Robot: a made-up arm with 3 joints. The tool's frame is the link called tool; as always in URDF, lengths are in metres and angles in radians. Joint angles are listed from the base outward. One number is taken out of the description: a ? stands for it. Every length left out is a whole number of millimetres.
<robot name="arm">
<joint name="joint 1" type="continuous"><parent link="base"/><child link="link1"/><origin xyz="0.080 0.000 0.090" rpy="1.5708 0.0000 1.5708"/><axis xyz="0 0 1"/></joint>
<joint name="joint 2" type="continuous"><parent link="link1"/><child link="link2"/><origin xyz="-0.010 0.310 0.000" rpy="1.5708 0.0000 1.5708"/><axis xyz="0 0 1"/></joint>
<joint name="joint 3" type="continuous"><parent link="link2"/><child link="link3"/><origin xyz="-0.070 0.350 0.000" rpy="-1.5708 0.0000 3.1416"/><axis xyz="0 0 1"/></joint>
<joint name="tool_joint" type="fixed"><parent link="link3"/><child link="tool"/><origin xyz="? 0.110 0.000" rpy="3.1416 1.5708 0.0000"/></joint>
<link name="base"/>
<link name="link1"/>
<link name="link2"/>
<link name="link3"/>
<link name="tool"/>
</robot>
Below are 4 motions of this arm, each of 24 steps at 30 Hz.
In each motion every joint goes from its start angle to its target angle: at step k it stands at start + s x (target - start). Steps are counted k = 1, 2, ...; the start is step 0. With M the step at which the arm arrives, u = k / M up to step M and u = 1 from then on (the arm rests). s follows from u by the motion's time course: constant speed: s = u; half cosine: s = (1 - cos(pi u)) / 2; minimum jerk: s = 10 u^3 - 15 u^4 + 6 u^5.
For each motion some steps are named. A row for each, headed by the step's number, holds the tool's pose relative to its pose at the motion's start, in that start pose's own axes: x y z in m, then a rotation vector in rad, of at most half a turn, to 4 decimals.
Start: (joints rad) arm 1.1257 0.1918 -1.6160
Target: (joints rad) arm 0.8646 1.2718 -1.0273
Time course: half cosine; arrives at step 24
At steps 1, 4, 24:
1: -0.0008 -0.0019 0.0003 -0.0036 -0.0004 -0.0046
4: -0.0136 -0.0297 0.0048 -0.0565 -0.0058 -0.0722
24: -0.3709 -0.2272 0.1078 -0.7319 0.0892 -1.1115

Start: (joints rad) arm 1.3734 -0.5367 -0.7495
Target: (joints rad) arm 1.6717 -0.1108 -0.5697
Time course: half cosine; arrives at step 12
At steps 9, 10, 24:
9: -0.1055 -0.1283 -0.0472 0.0884 0.2268 -0.2943
10: -0.1173 -0.1365 -0.0530 0.0988 0.2525 -0.3161
24: -0.1274 -0.1428 -0.0580 0.1080 0.2746 -0.3336

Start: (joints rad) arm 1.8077 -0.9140 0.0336
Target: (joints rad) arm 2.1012 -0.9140 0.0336
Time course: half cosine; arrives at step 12
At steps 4, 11, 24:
4: -0.0082 -0.0355 -0.0075 0.0448 0.0020 -0.0581
11: -0.0438 -0.1336 -0.0383 0.1762 0.0077 -0.2283
24: -0.0448 -0.1358 -0.0391 0.1792 0.0078 -0.2323

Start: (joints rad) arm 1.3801 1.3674 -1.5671
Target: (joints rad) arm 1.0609 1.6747 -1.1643
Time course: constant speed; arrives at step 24
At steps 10, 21, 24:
10: -0.0203 -0.0581 0.0271 -0.1858 -0.1203 -0.1391
21: -0.0582 -0.1118 0.0517 -0.3673 -0.2285 -0.3146
24: -0.0708 -0.1244 0.0567 -0.4121 -0.2531 -0.3661

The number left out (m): 0.090
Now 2 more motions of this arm.
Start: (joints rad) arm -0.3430 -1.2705 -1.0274
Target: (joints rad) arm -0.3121 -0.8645 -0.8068
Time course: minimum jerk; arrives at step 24
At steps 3, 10, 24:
3: -0.0014 -0.0024 -0.0005 -0.0034 0.0030 -0.0058
10: -0.0332 -0.0498 -0.0107 -0.0725 0.0690 -0.1231
24: -0.1129 -0.1278 -0.0249 -0.2025 0.2256 -0.3394

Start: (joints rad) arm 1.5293 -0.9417 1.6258
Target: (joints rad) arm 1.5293 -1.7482 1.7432
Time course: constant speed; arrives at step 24
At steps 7, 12, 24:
7: -0.0207 -0.0832 -0.0006 -0.0341 0.0170 -0.2346
12: -0.0475 -0.1383 -0.0007 -0.0579 0.0340 -0.4019
24: -0.1466 -0.2455 0.0005 -0.1110 0.0915 -0.8017

